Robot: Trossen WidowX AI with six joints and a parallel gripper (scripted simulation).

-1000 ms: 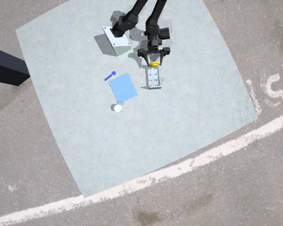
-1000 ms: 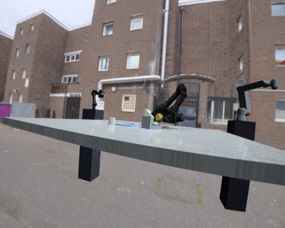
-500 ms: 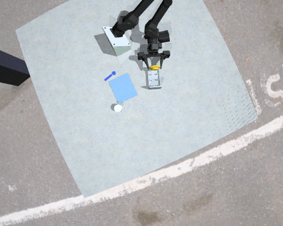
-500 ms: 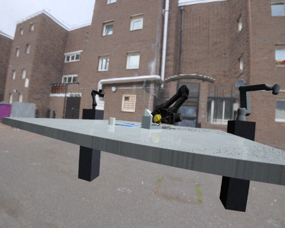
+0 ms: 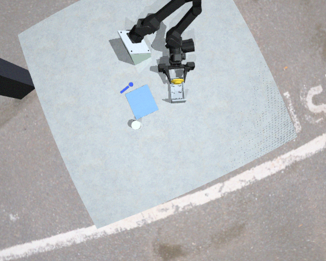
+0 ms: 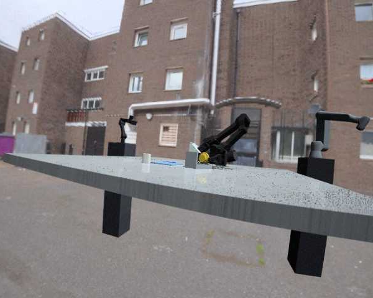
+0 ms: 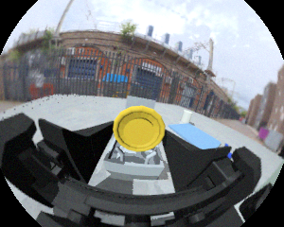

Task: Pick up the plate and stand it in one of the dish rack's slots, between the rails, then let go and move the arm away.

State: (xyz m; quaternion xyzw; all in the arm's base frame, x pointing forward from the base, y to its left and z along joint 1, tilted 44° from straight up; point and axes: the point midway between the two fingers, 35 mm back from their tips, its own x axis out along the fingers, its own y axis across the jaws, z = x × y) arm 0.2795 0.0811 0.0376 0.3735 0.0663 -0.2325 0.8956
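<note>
Right now my gripper tip is 10 mm past the plate. From my gripper tip the other things lie so: blue utensil (130 mm behind, 230 mm to the right, 50 mm below); grey dish rack (20 mm ahead, 10 mm to the right, 30 mm below); mat (20 mm behind, 210 mm to the right, 50 mm below).
</note>
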